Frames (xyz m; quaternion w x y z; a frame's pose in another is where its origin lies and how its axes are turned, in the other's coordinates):
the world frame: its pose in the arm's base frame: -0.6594 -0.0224 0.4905 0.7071 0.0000 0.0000 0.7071
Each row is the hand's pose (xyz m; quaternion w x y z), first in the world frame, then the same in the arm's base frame.
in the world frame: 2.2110 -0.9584 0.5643 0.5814 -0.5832 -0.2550 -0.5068
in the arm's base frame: 0.2990 2.1886 1.0548 0.7695 -0.2321 -0.5927 0.0527
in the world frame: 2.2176 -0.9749 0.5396 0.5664 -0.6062 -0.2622 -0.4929
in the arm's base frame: 0.3155 2.1952 1.0301 0.7490 -0.2432 -0.6141 0.0520
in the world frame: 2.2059 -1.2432 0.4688 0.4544 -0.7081 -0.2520 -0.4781
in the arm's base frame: 0.5838 2.1835 0.9593 0.6594 -0.3225 -0.6789 -0.0168
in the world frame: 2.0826 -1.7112 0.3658 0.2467 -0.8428 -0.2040 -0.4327
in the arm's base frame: 1.0518 2.0602 0.8563 0.4804 -0.4517 -0.7402 -0.1315
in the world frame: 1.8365 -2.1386 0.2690 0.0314 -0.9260 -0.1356 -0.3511
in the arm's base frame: 1.4792 1.8141 0.7595 0.2705 -0.5589 -0.7506 -0.2260
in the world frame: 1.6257 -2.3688 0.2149 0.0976 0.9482 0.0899 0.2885
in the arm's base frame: 1.7094 1.6033 0.7054 0.1350 -0.6069 -0.7341 -0.2730
